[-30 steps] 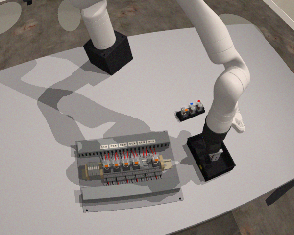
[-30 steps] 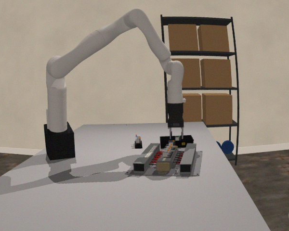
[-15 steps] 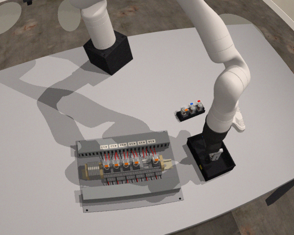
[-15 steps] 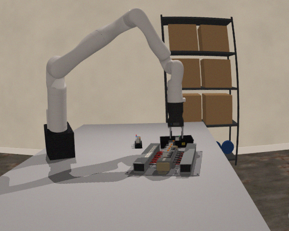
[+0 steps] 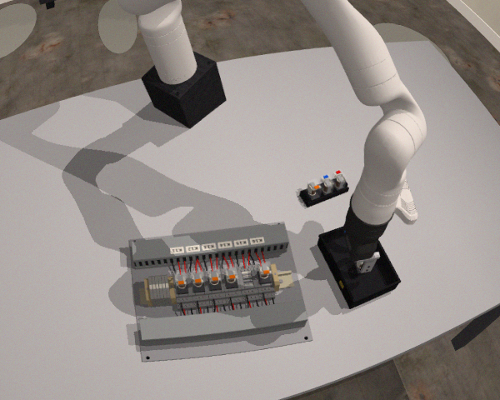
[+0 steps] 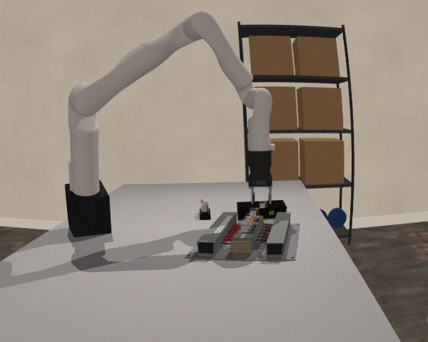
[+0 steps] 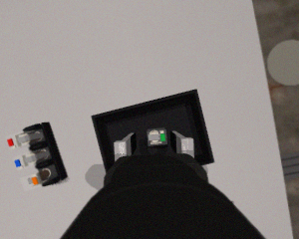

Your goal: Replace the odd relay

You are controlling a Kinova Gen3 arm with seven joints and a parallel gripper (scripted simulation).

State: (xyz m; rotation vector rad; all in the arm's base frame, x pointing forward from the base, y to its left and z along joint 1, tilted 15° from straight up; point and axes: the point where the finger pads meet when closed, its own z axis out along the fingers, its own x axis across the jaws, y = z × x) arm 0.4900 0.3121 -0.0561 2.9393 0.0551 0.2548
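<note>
Right now the green-button relay is 3 cm below my hand. From my hand the other things lie so: spare holder: 19 cm behind, 3 cm to the right, 5 cm below; blue-button relay: 19 cm behind, 2 cm to the right, 3 cm below; black tray: 4 cm below.
</note>
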